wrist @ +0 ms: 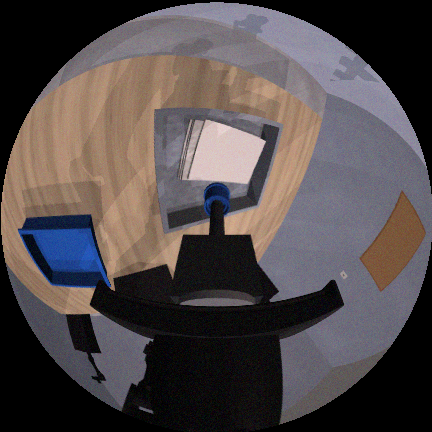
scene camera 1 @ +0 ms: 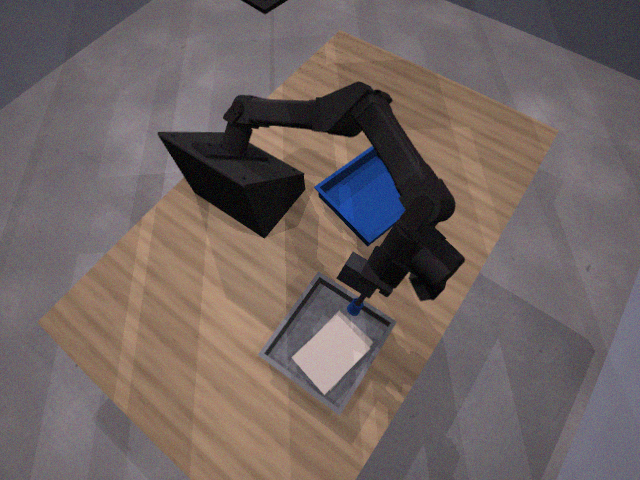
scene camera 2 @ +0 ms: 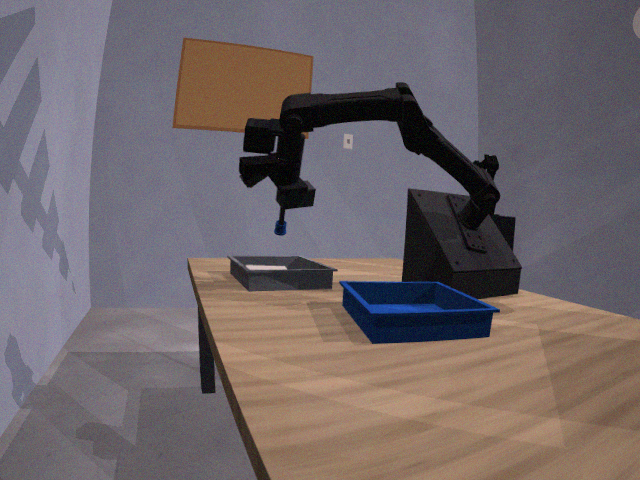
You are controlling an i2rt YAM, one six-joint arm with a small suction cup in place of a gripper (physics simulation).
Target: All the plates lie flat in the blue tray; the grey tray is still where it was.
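Places are measured from the arm's base along level axes (x left, y ahead, z down), in millimetres.
Pixels of known places: hand at its tool point: (wrist: 216, 194) (scene camera 1: 353, 310) (scene camera 2: 280, 232); arm's base at its link origin: (scene camera 1: 231, 153) (scene camera 2: 466, 223).
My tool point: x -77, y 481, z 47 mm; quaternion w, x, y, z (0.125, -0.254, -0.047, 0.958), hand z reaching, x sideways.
Observation:
For each thing: its top centre in the pictures, then the offset to it from my tool point. Level surfaces: height alone.
- grey tray at its top centre: (wrist: 226, 172) (scene camera 1: 328, 338) (scene camera 2: 277, 262) dy -8, dx -70, dz +84 mm
- blue tray at its top centre: (scene camera 2: 412, 294) (wrist: 61, 265) (scene camera 1: 374, 188) dy -196, dx +314, dz +84 mm
- wooden table at its surface level: dz +134 mm
A stack of thin pale rectangular plates (scene camera 1: 331, 353) (scene camera 2: 266, 267) (wrist: 227, 152) lies in the grey tray (scene camera 1: 310, 321) (scene camera 2: 289, 280) (wrist: 170, 160). The stack's layered edges show in the wrist view; I cannot count them surely. The blue tray (scene camera 1: 361, 206) (scene camera 2: 429, 326) (wrist: 65, 250) stands apart from the grey one. No plates show in it, but my arm hides part of it in scene camera 1. My suction cup (scene camera 1: 354, 307) (scene camera 2: 280, 227) (wrist: 217, 195) is off and bare, pointing down. It hangs clearly above the grey tray, near the plates' edge, touching nothing.
The black wedge-shaped base (scene camera 1: 248, 191) (scene camera 2: 434, 237) of my arm stands on the wooden table (scene camera 1: 206, 310) (scene camera 2: 413, 392) beside the blue tray. Both trays have raised walls. The table's long edge runs close to the grey tray. A cork board (scene camera 2: 242, 82) (wrist: 395, 245) hangs on the wall.

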